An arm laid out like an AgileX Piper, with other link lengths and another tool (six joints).
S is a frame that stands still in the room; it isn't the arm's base.
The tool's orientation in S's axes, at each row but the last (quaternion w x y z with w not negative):
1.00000 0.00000 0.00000 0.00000
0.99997 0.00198 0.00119 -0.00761
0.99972 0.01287 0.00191 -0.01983
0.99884 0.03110 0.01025 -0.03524
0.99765 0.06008 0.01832 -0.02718
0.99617 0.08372 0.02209 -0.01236
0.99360 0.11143 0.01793 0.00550
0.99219 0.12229 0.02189 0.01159
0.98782 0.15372 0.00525 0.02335
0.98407 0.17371 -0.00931 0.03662
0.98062 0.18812 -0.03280 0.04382
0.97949 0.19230 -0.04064 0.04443
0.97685 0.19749 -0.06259 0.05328
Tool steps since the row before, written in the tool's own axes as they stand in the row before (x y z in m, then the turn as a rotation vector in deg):
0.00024 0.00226 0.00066 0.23 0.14 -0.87
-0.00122 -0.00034 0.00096 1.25 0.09 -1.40
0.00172 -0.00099 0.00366 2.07 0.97 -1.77
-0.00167 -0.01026 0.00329 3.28 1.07 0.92
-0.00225 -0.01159 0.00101 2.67 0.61 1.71
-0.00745 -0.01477 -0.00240 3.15 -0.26 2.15
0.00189 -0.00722 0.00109 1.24 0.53 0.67
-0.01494 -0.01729 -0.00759 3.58 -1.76 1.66
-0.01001 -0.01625 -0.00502 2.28 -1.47 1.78
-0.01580 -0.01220 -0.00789 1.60 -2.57 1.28
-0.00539 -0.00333 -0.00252 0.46 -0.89 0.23
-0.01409 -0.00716 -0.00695 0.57 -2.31 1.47
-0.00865 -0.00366 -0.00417 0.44 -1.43 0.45
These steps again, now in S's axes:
0.00024 0.00226 0.00066 0.23 0.14 -0.87
-0.00122 -0.00033 0.00096 1.25 0.08 -1.40
0.00169 -0.00115 0.00363 2.10 0.93 -1.75
-0.00233 -0.01030 0.00269 3.36 0.78 0.91
-0.00287 -0.01149 -0.00029 2.76 0.26 1.66
-0.00796 -0.01400 -0.00448 3.23 -0.68 1.93
0.00198 -0.00725 -0.00060 1.26 0.39 0.73
-0.01497 -0.01535 -0.01095 3.68 -2.01 1.04
-0.00936 -0.01442 -0.00969 2.37 -1.83 1.24
-0.01479 -0.00982 -0.01207 1.78 -2.74 0.38
-0.00491 -0.00254 -0.00399 0.53 -0.88 -0.08
-0.01282 -0.00497 -0.01045 0.71 -2.65 0.55
-0.00764 -0.00240 -0.00644 0.57 -1.45 -0.07

